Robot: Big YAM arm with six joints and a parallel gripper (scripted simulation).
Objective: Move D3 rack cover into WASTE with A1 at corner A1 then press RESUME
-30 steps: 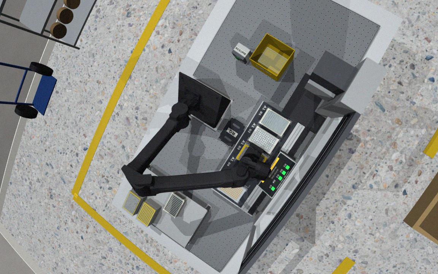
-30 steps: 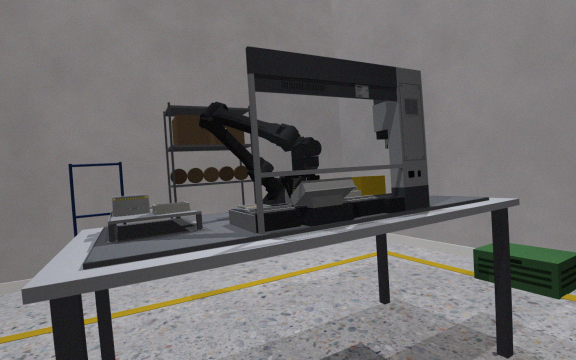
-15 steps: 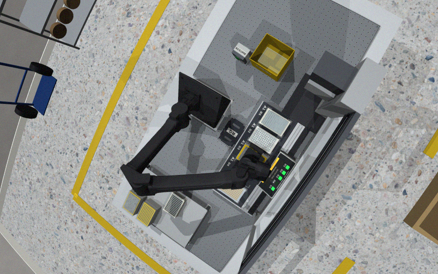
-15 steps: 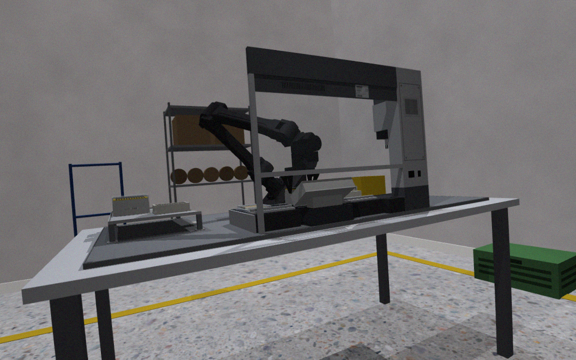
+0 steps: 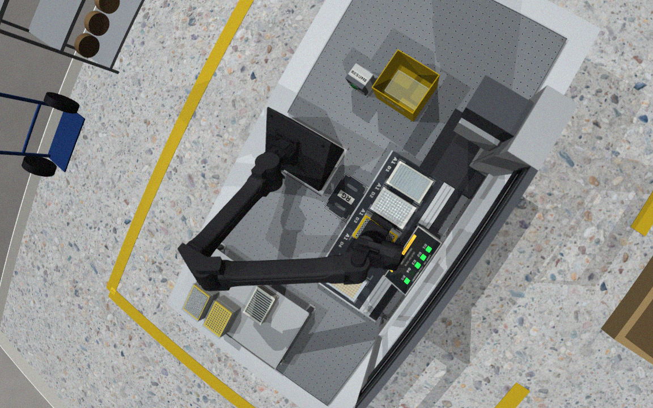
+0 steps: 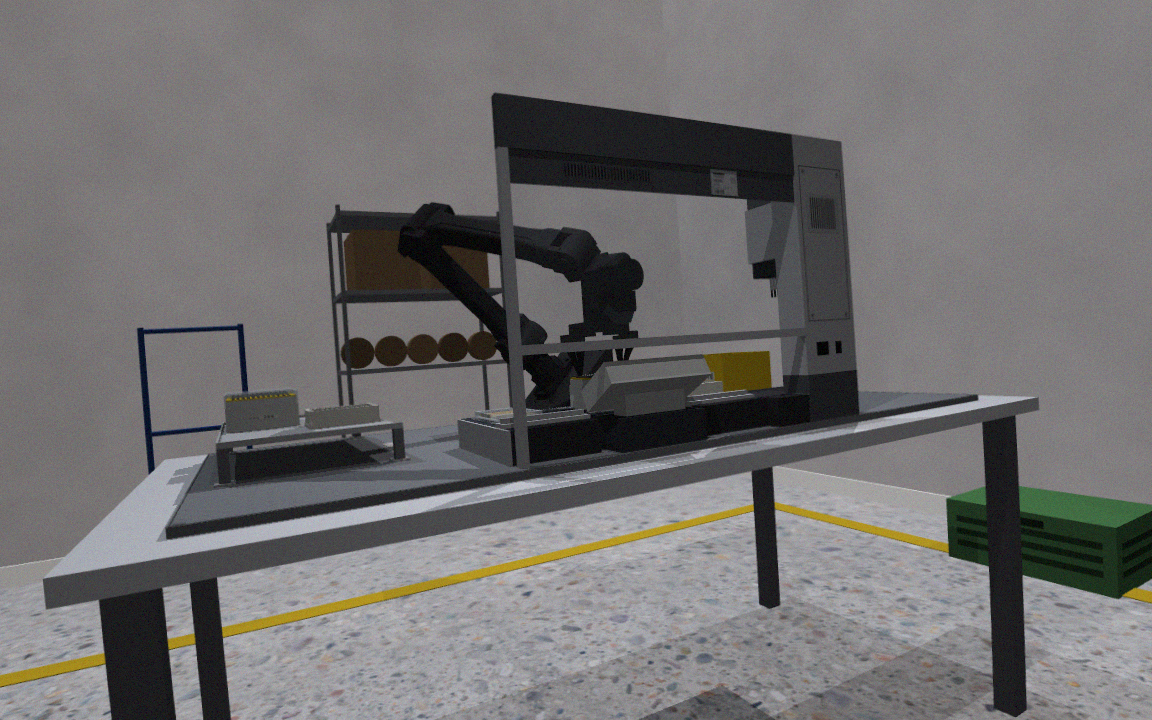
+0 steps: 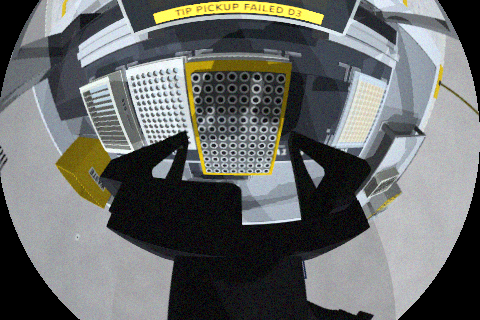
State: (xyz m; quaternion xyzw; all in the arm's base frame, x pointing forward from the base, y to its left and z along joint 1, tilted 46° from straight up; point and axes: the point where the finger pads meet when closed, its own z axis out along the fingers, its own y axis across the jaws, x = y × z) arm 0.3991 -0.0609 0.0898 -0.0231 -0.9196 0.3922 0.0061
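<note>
Right now the tip rack is 1 cm to the right of my hand and 3 cm below it. The rest, counted from my hand: plate 1 cm ahead, 10 cm to the left, 7 cm below; then frame bar 19 cm ahead, 4 cm to the left, 5 cm above; then frame post 18 cm ahead, 26 cm to the right, 11 cm above.
</note>
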